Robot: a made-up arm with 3 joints. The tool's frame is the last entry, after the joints.
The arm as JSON. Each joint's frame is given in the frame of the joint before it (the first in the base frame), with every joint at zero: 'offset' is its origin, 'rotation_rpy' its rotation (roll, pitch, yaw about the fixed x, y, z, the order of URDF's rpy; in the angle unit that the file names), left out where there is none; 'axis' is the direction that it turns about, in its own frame. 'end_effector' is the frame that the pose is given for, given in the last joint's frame.
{
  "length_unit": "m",
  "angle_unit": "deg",
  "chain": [
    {
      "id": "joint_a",
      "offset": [
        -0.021,
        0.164,
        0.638
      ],
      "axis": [
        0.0,
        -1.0,
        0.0
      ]
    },
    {
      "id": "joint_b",
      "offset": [
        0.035,
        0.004,
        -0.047
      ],
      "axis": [
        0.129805,
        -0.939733,
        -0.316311
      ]
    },
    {
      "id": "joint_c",
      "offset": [
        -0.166,
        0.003,
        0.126
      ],
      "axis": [
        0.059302,
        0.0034,
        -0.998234
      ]
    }
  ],
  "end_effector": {
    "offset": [
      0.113,
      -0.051,
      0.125
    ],
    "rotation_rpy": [
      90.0,
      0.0,
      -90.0
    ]
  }
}
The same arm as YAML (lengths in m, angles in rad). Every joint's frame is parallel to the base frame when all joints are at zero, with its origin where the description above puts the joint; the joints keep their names.
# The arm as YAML. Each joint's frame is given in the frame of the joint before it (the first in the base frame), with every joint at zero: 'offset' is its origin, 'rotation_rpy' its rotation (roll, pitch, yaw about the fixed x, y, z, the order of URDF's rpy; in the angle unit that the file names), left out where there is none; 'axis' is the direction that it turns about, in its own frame. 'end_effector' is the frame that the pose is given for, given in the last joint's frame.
length_unit: m
angle_unit: rad
chain:
  - id: joint_a
    offset: [-0.021, 0.164, 0.638]
    axis: [0.0, -1.0, 0.0]
  - id: joint_b
    offset: [0.035, 0.004, -0.047]
    axis: [0.129805, -0.939733, -0.316311]
  - id: joint_c
    offset: [-0.166, 0.003, 0.126]
    axis: [0.059302, 0.0034, -0.998234]
end_effector:
  offset: [0.113, -0.051, 0.125]
  rotation_rpy: [1.5708, 0.0, -1.5708]

